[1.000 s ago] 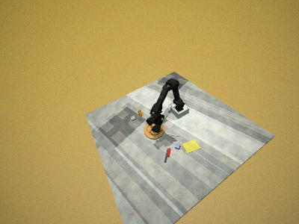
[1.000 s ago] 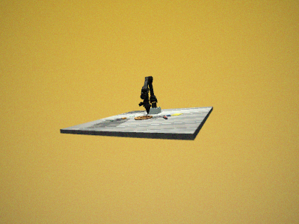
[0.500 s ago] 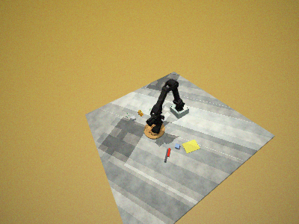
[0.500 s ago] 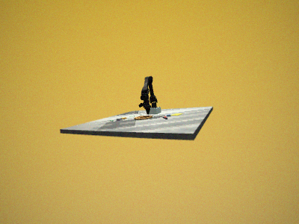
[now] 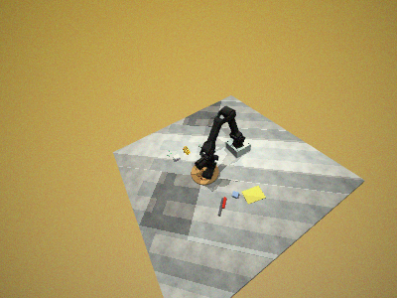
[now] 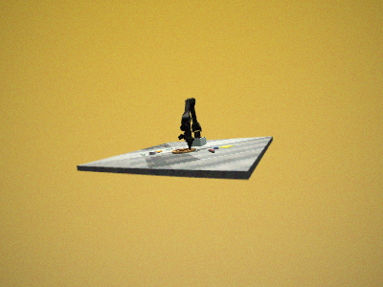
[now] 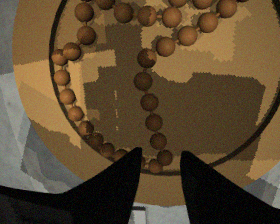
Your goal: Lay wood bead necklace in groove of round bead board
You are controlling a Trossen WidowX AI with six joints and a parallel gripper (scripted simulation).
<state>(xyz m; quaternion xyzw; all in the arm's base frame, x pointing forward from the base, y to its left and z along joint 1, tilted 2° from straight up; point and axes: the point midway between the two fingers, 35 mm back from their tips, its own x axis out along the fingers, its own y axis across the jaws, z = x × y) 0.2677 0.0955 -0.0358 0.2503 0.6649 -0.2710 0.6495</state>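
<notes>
Now: gripper tip 40 mm short of the round bead board, 40 mm to the left of it and 10 mm above it. From my gripper tip the other things lie so: thin grey stick (80 mm behind, 90 mm to the left, 10 mm below); red-handled tool (40 mm ahead, 230 mm to the left, 10 mm below); small blue block (60 mm behind, 210 mm to the left, 10 mm below).
</notes>
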